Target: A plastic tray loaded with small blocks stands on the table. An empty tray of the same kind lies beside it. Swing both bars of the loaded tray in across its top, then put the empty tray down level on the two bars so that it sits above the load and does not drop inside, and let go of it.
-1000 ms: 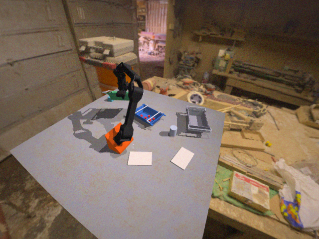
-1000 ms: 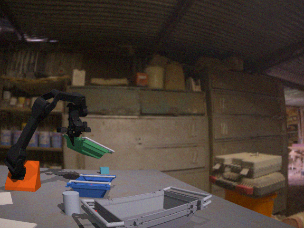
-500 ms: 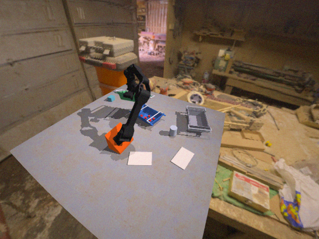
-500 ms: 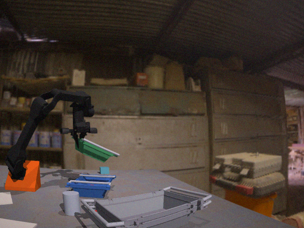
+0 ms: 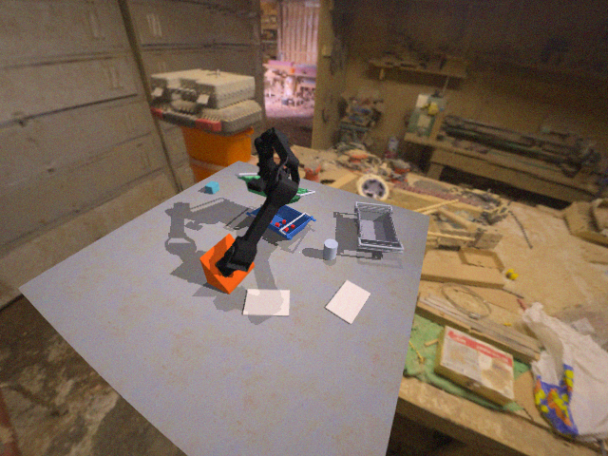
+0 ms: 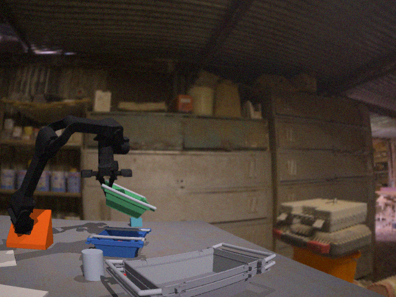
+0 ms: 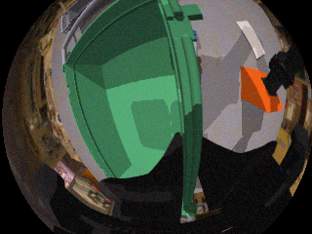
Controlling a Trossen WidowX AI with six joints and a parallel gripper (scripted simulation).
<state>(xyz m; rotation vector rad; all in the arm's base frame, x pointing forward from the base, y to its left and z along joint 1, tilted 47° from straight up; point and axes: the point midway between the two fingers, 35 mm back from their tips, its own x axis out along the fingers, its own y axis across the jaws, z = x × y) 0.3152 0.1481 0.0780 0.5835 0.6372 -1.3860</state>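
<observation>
Right now my gripper tip is 70 mm short of the green tray and 10 mm below it. The rest, counted from my gripper tip: teal block 470 mm to the left, 160 mm below, 100 mm ahead; red block 300 mm to the right, 180 mm below, 60 mm ahead; grey cylinder 320 mm to the right, 150 mm below, 20 mm behind.
</observation>
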